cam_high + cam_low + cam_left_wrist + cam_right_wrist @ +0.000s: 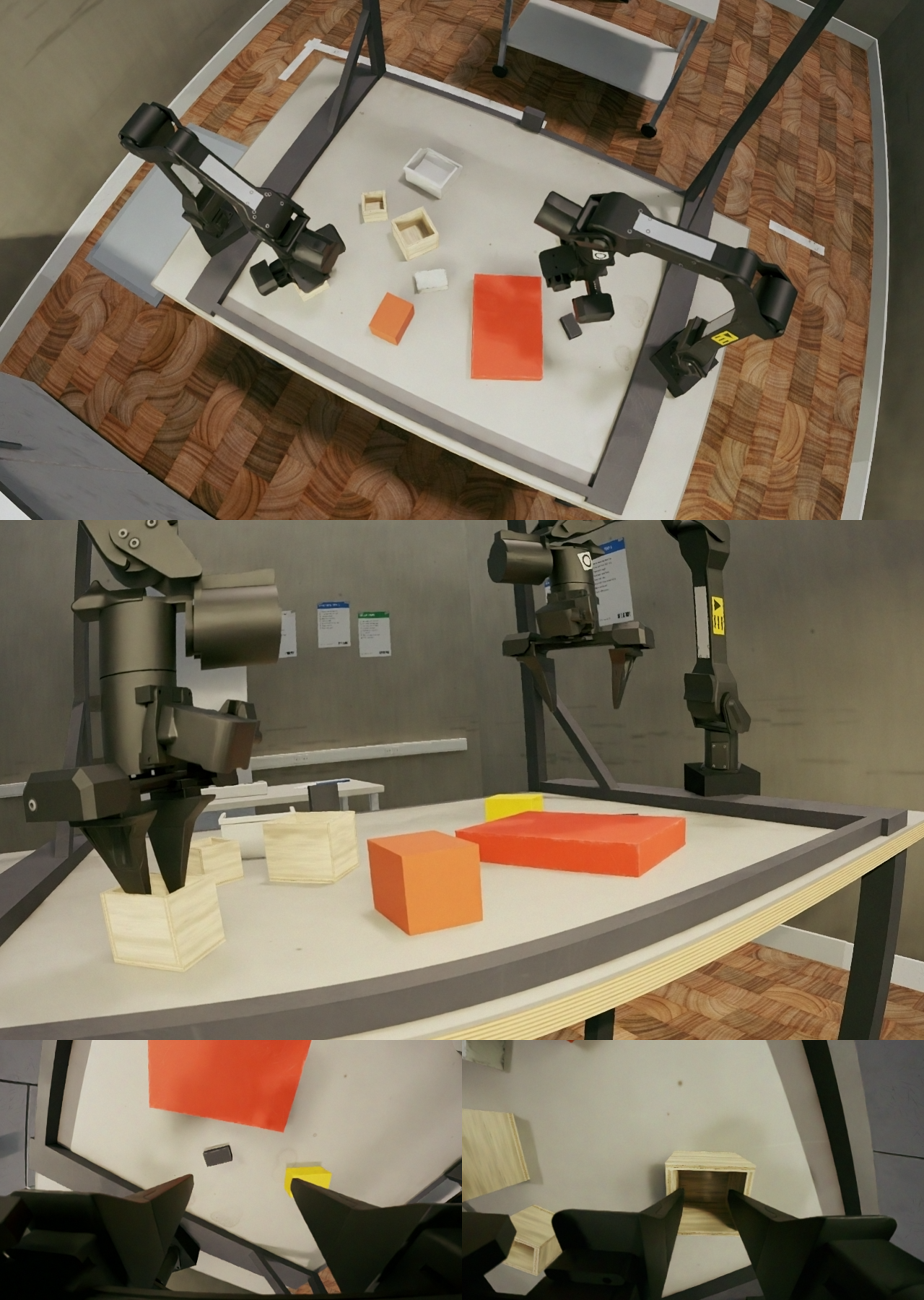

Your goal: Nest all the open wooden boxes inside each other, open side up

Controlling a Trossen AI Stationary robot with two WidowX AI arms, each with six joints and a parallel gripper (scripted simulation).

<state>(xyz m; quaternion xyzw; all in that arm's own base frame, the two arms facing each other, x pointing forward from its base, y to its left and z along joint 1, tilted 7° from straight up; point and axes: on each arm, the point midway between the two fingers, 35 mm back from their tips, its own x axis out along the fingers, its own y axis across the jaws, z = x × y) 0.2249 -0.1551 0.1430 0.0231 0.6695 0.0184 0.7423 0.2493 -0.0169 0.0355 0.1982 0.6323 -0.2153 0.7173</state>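
The medium wooden box is 5 cm below my right hand. The rest, counted from my right hand: small wooden box (20 cm behind, 7 cm to the left, 6 cm below); largest wooden box (16 cm behind, 18 cm to the left, 5 cm below); orange cube (3 cm ahead, 20 cm to the left, 4 cm below).
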